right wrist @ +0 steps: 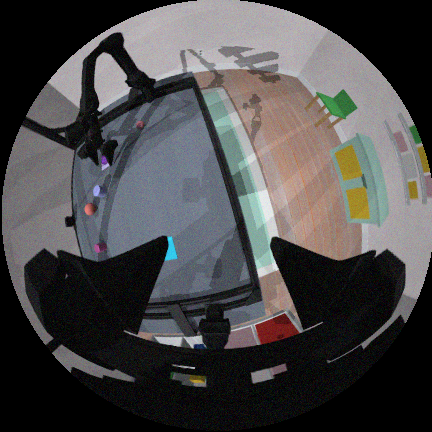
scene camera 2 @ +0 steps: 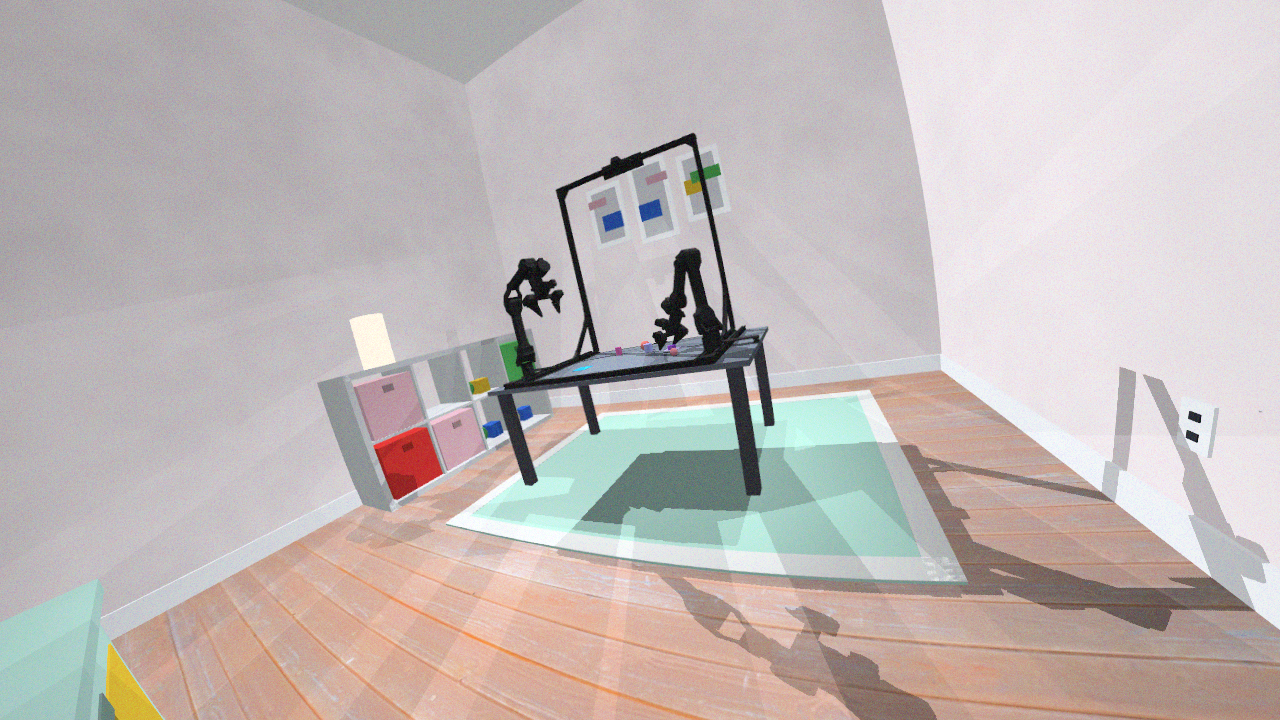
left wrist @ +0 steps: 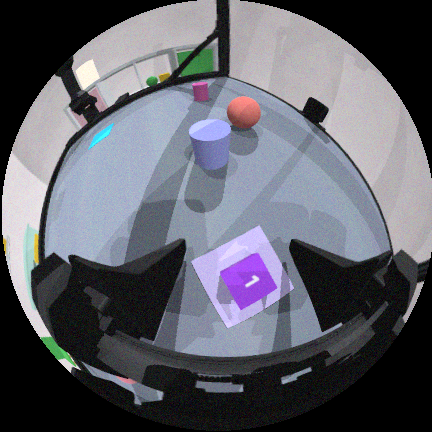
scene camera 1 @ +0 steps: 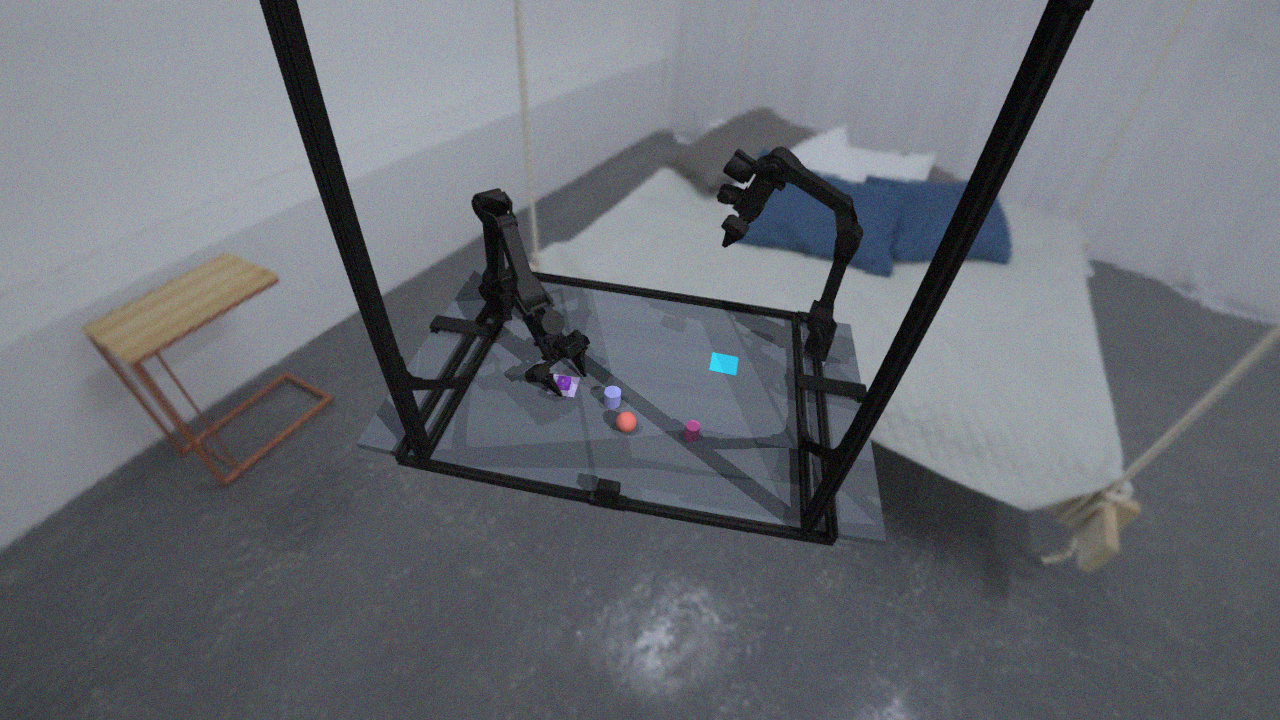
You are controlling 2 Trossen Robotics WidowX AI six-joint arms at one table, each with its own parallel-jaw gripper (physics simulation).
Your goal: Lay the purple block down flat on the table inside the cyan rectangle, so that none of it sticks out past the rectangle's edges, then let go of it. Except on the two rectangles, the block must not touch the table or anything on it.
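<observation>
The purple block, with a white mark on top, rests inside the pale lavender rectangle. My left gripper is open and empty, pointing down above the block. In the left wrist view its fingertips stand to either side of the lavender rectangle's upper part; the exact height is hard to tell. The cyan rectangle lies bare on the table, partly hidden by a finger in the right wrist view. My right gripper is open and empty, raised high above the table.
A blue-violet cylinder stands near the lavender rectangle. A red ball lies beside it. A magenta cylinder stands farther off. A small reddish thing shows near the left arm's base. Black rails edge the table.
</observation>
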